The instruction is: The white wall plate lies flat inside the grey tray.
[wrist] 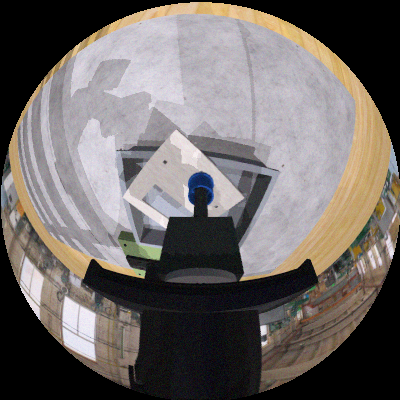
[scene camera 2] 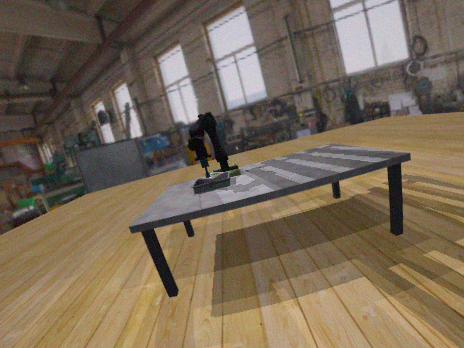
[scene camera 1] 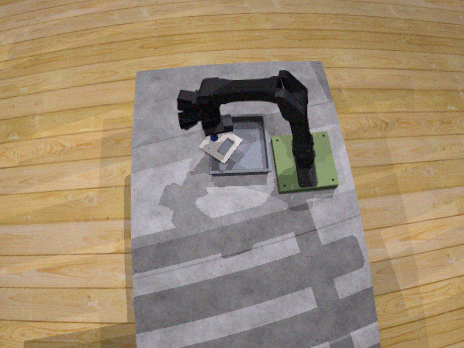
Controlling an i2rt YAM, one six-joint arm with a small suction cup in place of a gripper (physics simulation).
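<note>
The white wall plate (scene camera 1: 230,141) (wrist: 167,175), with a rectangular opening in its middle, hangs on my blue suction cup (scene camera 1: 214,137) (scene camera 2: 207,175) (wrist: 200,184). The cup sits near one end of the plate. I hold the plate above the left wall of the grey tray (scene camera 1: 266,148) (scene camera 2: 211,183) (wrist: 270,175). Part of the plate is over the tray's inside and part sticks out past its left wall. The plate is turned at an angle to the tray's sides.
The arm's green base plate (scene camera 1: 284,166) (scene camera 2: 234,170) (wrist: 128,242) stands right of the tray. The grey patterned table (scene camera 1: 230,276) (scene camera 2: 300,172) stands on a wooden floor.
</note>
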